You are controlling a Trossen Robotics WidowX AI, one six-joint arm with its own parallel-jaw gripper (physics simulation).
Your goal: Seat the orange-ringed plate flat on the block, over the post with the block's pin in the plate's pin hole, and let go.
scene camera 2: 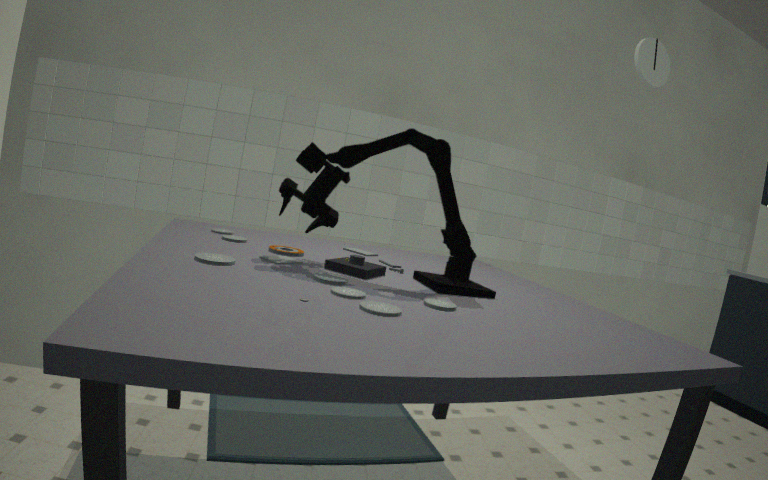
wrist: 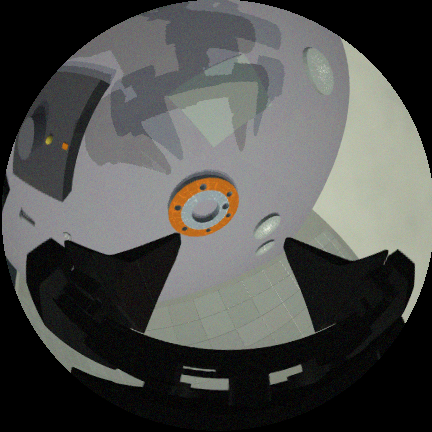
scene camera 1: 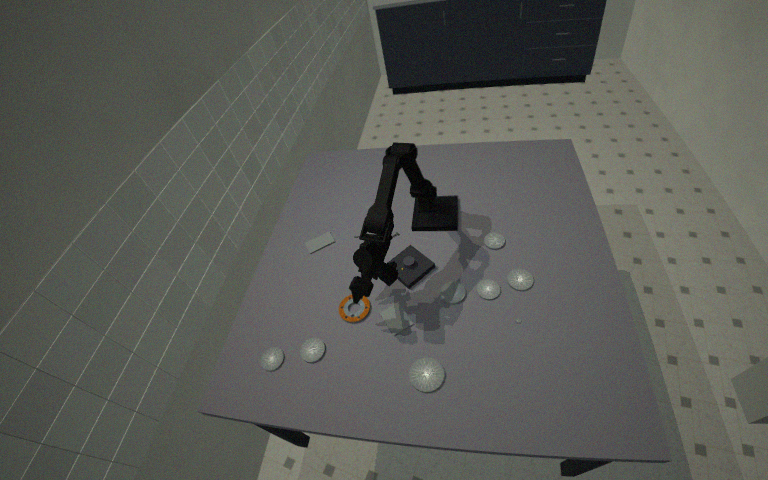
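Pixels of known places: gripper, fingertip midpoint: (scene camera 2: 292, 223) (wrist: 233, 241) (scene camera 1: 359, 294); arm's base at its link origin: (scene camera 2: 456, 279) (scene camera 1: 426, 206).
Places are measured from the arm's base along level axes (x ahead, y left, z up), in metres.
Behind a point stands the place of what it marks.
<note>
The orange-ringed plate (scene camera 1: 343, 311) {y -0.288, x 0.450, z -0.008 m} (scene camera 2: 274, 249) {y -0.224, x 0.479, z -0.009 m} (wrist: 175, 220) {y -0.250, x 0.391, z -0.009 m} lies flat on the table, apart from the block. It has a pale inner ring, a centre hole and several small holes. The dark square block (scene camera 1: 419, 274) {y -0.033, x 0.329, z 0.005 m} (scene camera 2: 351, 267) {y -0.013, x 0.316, z 0.002 m} (wrist: 62, 107) carries a round post (scene camera 1: 408, 260) {y -0.068, x 0.281, z 0.024 m} (scene camera 2: 356, 259) {y -0.050, x 0.292, z 0.018 m} (wrist: 26, 138). A yellow pin (scene camera 1: 402, 269) {y -0.091, x 0.306, z 0.009 m} (wrist: 49, 140) stands beside the post, with a small orange mark (wrist: 65, 146) {y -0.110, x 0.321, z 0.006 m} near the block's edge. My gripper (scene camera 1: 374, 288) (scene camera 2: 293, 223) {y -0.216, x 0.438, z 0.072 m} (wrist: 233, 241) {y -0.216, x 0.438, z 0.072 m} is open and empty, tilted, above the table near the plate. In the wrist view the plate shows beyond the left fingertip.
A pale square sheet (scene camera 1: 393, 318) {y -0.120, x 0.480, z -0.013 m} (wrist: 215, 112) {y -0.130, x 0.464, z -0.014 m} lies between plate and block. Whitish discs (scene camera 1: 427, 374) {y -0.017, x 0.665, z -0.011 m} (scene camera 1: 312, 349) {y -0.375, x 0.581, z -0.011 m} (scene camera 1: 488, 289) {y 0.188, x 0.394, z -0.013 m} (scene camera 2: 214, 258) {y 0.006, x 0.667, z -0.009 m} lie around. A pale rectangular piece (scene camera 1: 320, 242) {y -0.423, x 0.133, z -0.014 m} and the arm's base (scene camera 1: 444, 220) {y 0.067, x 0.088, z 0.004 m} (scene camera 2: 453, 284) {y 0.096, x 0.072, z 0.004 m} are farther back in scene camera 1.
</note>
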